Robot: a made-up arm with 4 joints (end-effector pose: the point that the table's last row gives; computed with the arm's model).
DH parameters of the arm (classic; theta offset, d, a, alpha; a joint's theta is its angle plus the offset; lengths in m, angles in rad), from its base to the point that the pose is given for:
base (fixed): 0 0.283 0.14 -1.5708
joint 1: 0 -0.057 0.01 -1.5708
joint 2: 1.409 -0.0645 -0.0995 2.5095
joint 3: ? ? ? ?
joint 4: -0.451 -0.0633 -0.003 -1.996
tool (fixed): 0.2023 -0.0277 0 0
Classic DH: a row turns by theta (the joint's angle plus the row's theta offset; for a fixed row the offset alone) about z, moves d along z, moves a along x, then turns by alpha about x.
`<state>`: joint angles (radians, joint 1 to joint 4).
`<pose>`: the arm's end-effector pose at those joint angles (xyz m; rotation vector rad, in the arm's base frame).
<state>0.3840 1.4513 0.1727 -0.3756</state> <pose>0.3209 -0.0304 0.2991 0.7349 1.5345 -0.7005</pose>
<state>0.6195 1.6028 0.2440 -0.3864</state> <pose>0.3227 -0.0506 0.2574 0.7352 1.6734 -0.8807</pose>
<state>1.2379 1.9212 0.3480 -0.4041</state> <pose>0.2758 -0.0945 0.1626 0.5267 1.9992 -1.4169</pose>
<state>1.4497 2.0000 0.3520 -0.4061</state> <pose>0.2472 -0.1059 0.1401 0.3786 2.0987 -1.6064</pose>
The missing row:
joint 3: 1.4465 0.0321 0.0258 1.7086
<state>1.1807 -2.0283 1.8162 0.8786</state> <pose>0.2161 -0.1612 0.3907 -1.6208 -0.0032 -1.6896</pose>
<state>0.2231 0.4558 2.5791 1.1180</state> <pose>0.1600 0.0338 0.3985 1.2994 -0.3910 1.5730</pose>
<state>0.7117 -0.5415 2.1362 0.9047</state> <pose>0.1456 -0.0029 0.4298 1.7767 0.3427 2.0241</pose>
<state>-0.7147 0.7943 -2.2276 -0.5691</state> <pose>0.1587 -0.0353 0.3874 1.5786 0.6923 -1.9545</pose>
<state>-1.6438 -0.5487 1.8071 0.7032</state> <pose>0.0373 0.0109 0.1765 -1.4254 -0.4952 2.0540</pose>
